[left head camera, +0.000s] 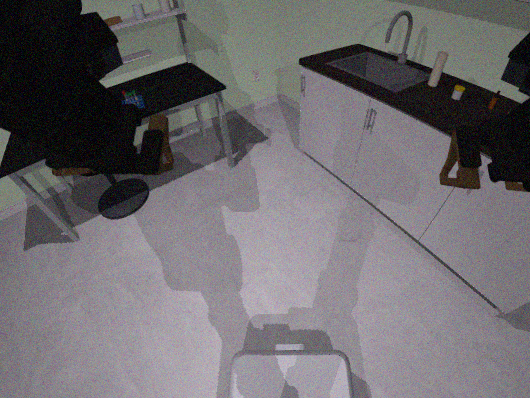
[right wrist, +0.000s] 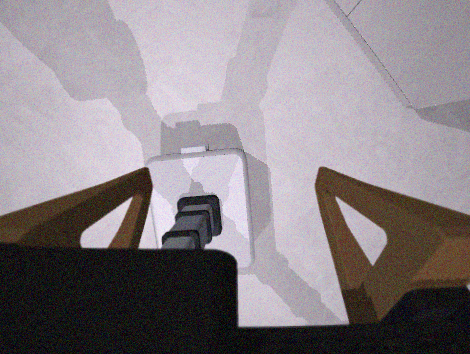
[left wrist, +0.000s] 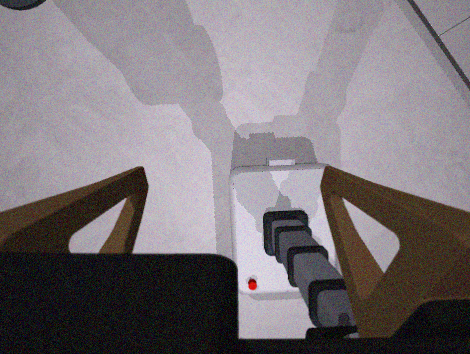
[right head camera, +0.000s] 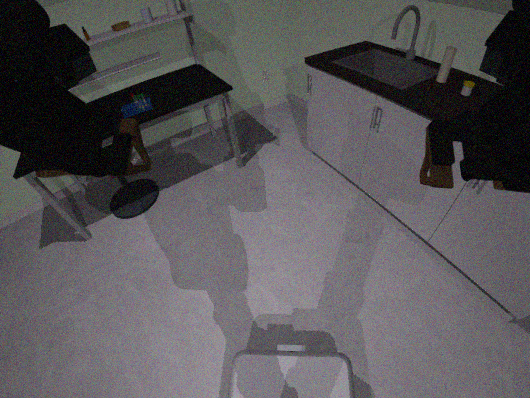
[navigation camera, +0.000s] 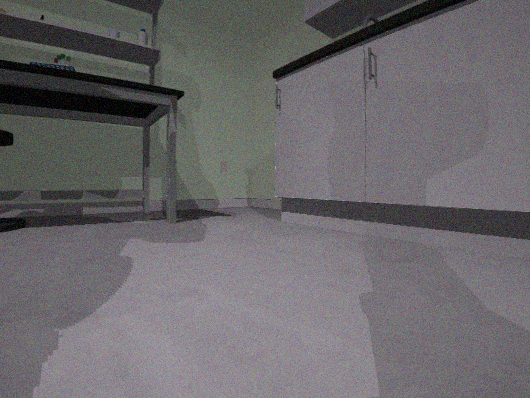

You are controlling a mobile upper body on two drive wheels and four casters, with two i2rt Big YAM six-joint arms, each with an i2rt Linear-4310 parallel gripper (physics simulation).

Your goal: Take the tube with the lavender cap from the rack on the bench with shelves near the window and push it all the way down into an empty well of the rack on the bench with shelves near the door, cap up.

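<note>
A blue rack stands on the black-topped bench with shelves at the left. Small red and green caps show at it; no lavender cap can be made out. Which of the task's two benches this is cannot be told, and a second rack does not show. My left gripper is open and empty, in front of the bench in the head views. My right gripper is open and empty, in front of the sink cabinet.
A round dark stool seat is near the bench. At the right stands a cabinet with a sink, a faucet, a pale roll and a yellow-lidded jar.
</note>
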